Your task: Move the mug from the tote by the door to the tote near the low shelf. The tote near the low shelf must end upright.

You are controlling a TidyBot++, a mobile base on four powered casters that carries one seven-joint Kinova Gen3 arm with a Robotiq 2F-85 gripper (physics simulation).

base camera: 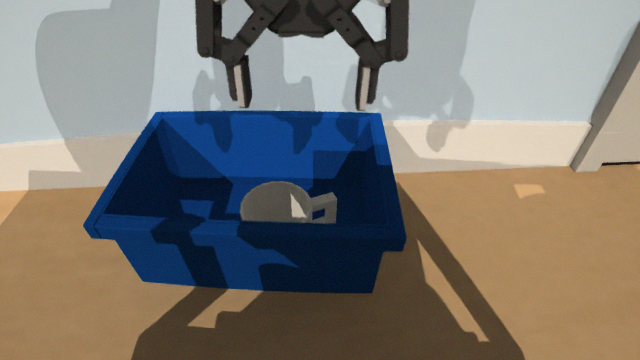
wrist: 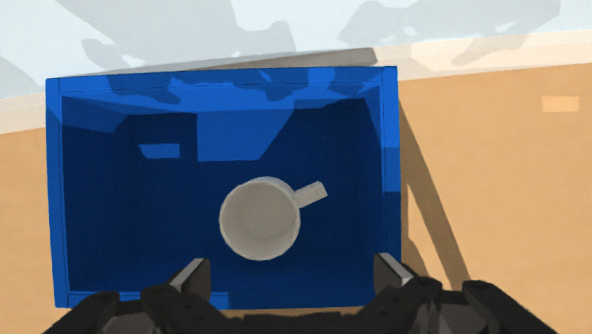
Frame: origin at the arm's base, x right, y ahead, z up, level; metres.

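Where they show: gripper, fingertip midpoint: (base camera: 302, 104) (wrist: 292, 274).
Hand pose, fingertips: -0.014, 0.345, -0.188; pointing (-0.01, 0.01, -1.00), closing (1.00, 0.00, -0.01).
Observation:
Each offset is from my fingertips to the centre of the thing, as dx, dy, dz. "spot": to the spot under its first point. Level surfaces: height alone.
A pale grey-white mug @(-0.019, +0.010, -0.161) (base camera: 272, 204) (wrist: 260, 219) stands upright inside a blue tote @(-0.060, +0.037, -0.149) (base camera: 250, 257) (wrist: 56, 200), right of the tote's middle, its handle pointing right. In the base camera view the tote's near rim hides the mug's lower part. The tote stands upright on the floor. My gripper (base camera: 303, 106) (wrist: 292, 274) is open and empty, its fingers above the tote; in the wrist view the mug shows ahead of the fingertips and between their lines. The tote near the low shelf does not show in either view.
A light blue wall (base camera: 525, 65) (wrist: 320, 20) with a white baseboard @(spot: +0.278, +0.171, -0.153) (base camera: 490, 142) (wrist: 500, 52) runs close behind the tote. A grey-white door frame (base camera: 607, 110) stands at the far right. The wooden floor @(dz -0.209) (base camera: 550, 260) (wrist: 520, 200) lies around the tote.

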